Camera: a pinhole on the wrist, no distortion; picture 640 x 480 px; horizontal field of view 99.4 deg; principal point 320.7 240.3 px. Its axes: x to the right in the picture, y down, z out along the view. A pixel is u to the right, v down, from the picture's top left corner.
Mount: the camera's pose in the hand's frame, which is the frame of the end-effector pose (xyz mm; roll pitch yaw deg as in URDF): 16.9 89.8 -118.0 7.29 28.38 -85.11
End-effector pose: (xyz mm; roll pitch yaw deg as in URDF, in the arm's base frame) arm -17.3 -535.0 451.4 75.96 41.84 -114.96
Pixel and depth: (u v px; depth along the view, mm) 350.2 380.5 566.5
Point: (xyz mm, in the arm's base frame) -447.9 -455.2 178.6
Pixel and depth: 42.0 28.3 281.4
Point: -178.1 -444.3 806.3
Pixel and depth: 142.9 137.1 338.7
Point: -228.9 -440.0 690.2
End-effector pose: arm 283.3 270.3 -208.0 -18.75 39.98 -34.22
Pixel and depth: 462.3 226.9 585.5
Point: 259.1 -145.1 108.1
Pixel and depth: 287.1 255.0 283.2
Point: 381.9 243.2 -100.5
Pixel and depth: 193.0 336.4 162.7
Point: 392.4 313.8 -214.2
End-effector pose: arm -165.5 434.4 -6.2 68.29 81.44 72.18
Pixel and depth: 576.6 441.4 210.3
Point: -156.2 278.5 -198.5
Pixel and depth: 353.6 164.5 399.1
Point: 33.4 283.8 107.4
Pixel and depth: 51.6 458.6 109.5
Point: -132.2 582.1 -71.3
